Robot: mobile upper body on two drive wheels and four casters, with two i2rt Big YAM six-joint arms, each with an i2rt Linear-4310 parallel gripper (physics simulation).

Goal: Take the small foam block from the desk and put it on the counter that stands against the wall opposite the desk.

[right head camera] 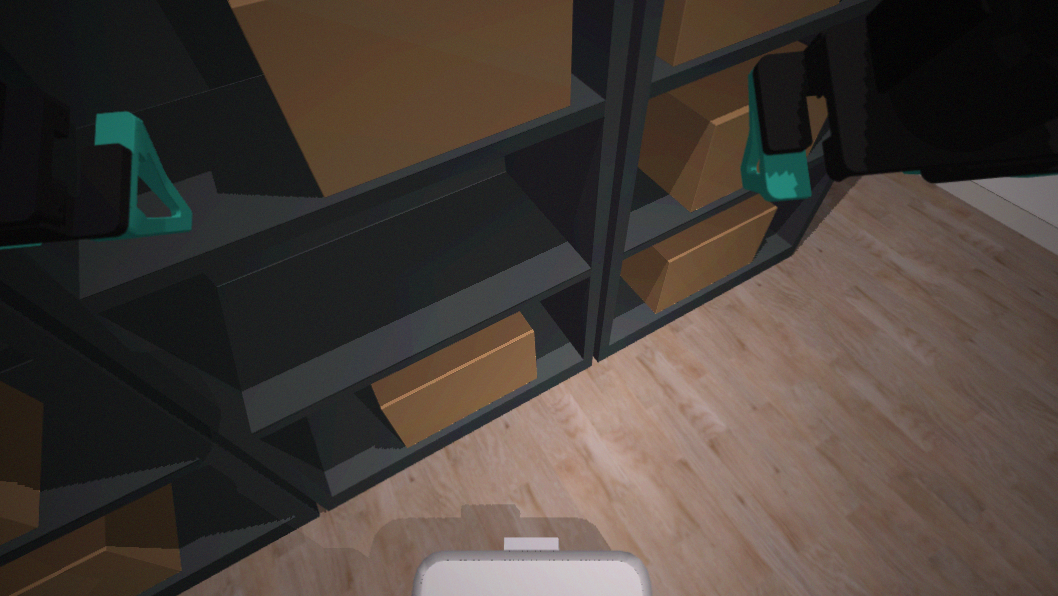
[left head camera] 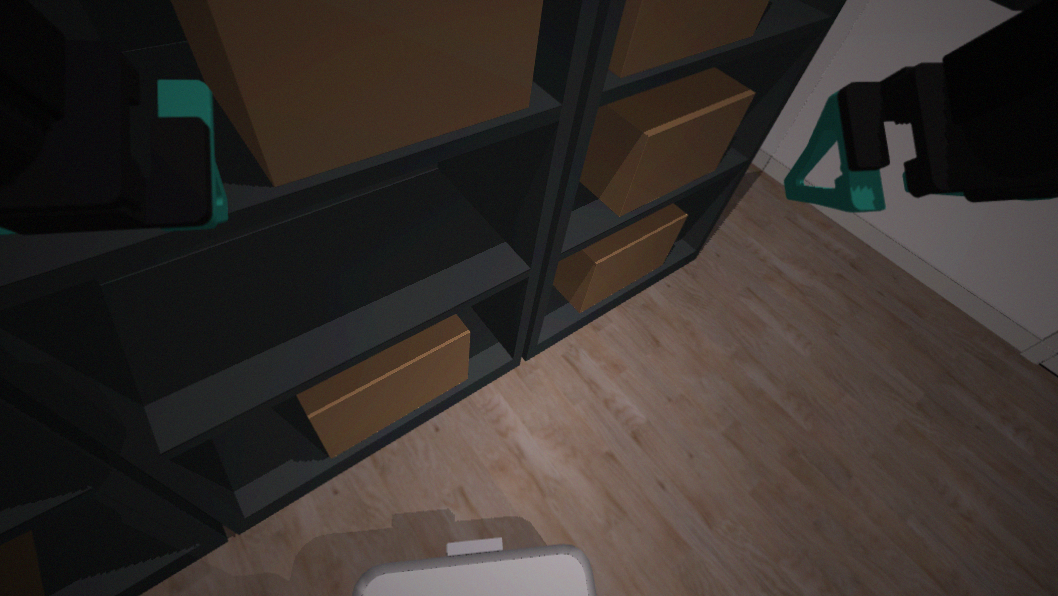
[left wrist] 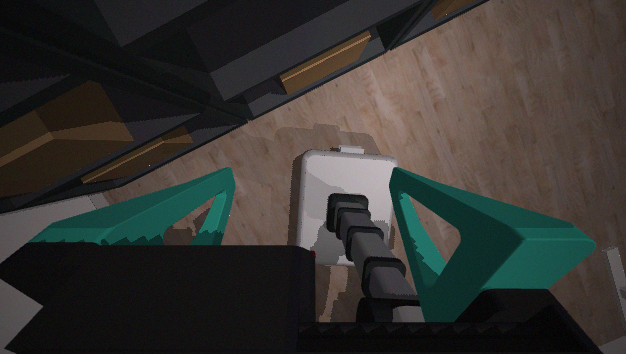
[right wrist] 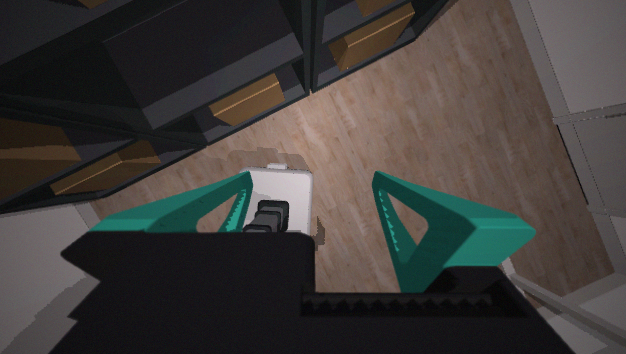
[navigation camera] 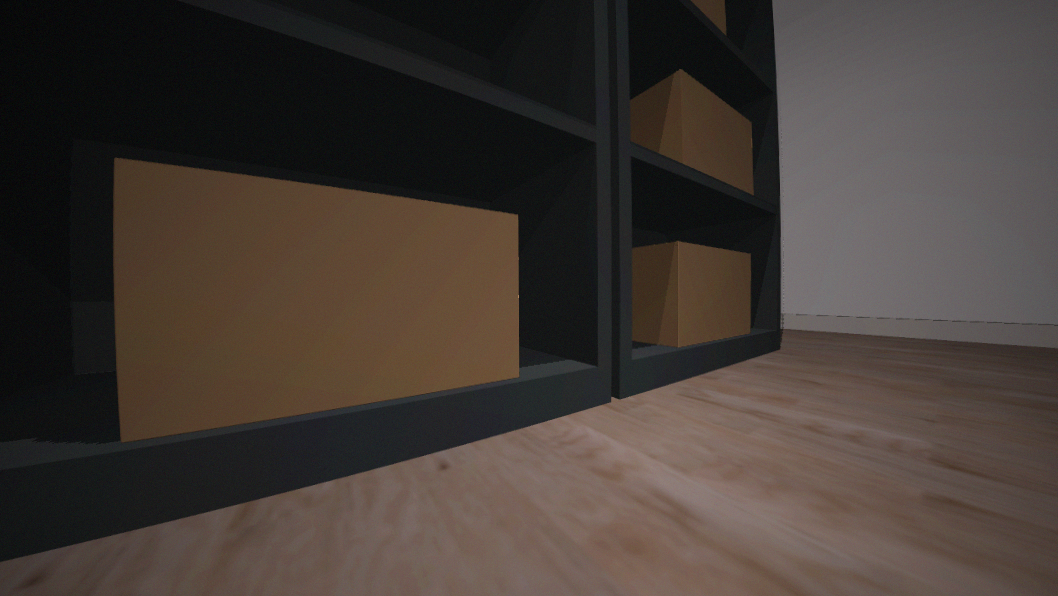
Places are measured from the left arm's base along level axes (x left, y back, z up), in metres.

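Pixels of known places: left gripper, fingertip midpoint: [right head camera: 115, 228] [left head camera: 126, 215] [left wrist: 312, 176]; right gripper, fingertip midpoint: [right head camera: 823, 170] [left head camera: 847, 186] [right wrist: 312, 177].
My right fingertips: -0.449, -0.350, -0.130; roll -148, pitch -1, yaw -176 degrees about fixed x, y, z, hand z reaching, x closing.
Observation:
Behind a point stands the place of what it marks, as x, y, z.
The small foam block does not show in any view, and I cannot make out the desk or the counter for certain. My left gripper [left wrist: 312, 176] @[0.004, -0.329, -0.144] is open, with no object between its teal fingers, and hangs high over the white front of my base. My right gripper [right wrist: 312, 177] @[-0.449, -0.350, -0.130] is open and empty too, high over the base edge and the wooden floor. Both grippers also show at the upper sides of the head views, in front of the dark shelves and, for the right one in the left head view, a pale wall.
Dark shelf units [left head camera: 544, 222] @[-0.399, -0.920, -0.722] [right head camera: 603, 222] @[-0.406, -0.923, -0.730] [navigation camera: 603, 222] @[-0.400, -0.920, -1.058] with cardboard boxes [left head camera: 399, 392] @[-0.043, -0.733, -1.176] [right head camera: 466, 384] @[-0.045, -0.734, -1.153] [navigation camera: 318, 303] @[0.004, -0.706, -1.204] stand close ahead. A pale wall [navigation camera: 918, 162] @[-2.099, -1.561, -0.596] stands beyond their right end. White panelled surfaces [right wrist: 590, 60] @[-2.314, -1.194, -1.170] stand at the right. My white base [left wrist: 350, 175] @[-0.225, -0.206, -1.150] [right wrist: 295, 190] @[-0.367, -0.183, -1.150] is near the shelves.

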